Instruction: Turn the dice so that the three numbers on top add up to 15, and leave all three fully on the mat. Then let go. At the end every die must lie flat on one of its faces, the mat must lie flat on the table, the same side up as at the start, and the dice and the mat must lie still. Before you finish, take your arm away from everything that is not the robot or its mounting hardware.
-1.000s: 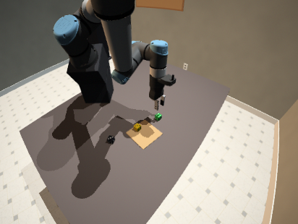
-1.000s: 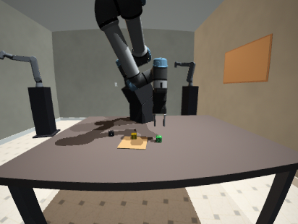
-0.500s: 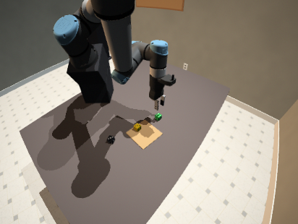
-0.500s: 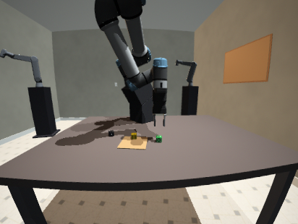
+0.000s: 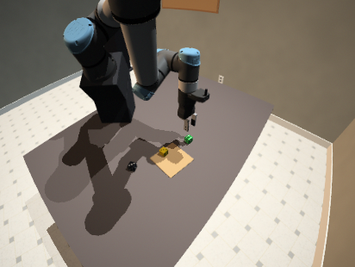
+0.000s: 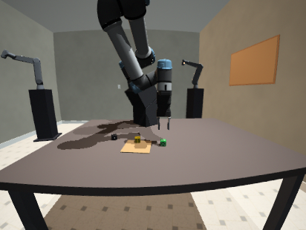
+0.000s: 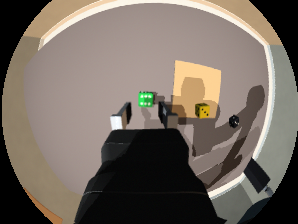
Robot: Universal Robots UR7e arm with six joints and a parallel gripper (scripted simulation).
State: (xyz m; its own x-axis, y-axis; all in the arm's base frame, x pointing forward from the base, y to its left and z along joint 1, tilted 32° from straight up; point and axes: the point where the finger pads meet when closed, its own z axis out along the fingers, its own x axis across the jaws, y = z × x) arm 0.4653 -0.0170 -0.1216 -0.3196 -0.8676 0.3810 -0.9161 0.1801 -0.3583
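My gripper is now 90 mm above the green die. Round my hand: black die: 160 mm behind, 250 mm to the right, 90 mm below; then yellow die: 70 mm behind, 120 mm to the right, 90 mm below; then tan mat: 30 mm behind, 140 mm to the right, 110 mm below.
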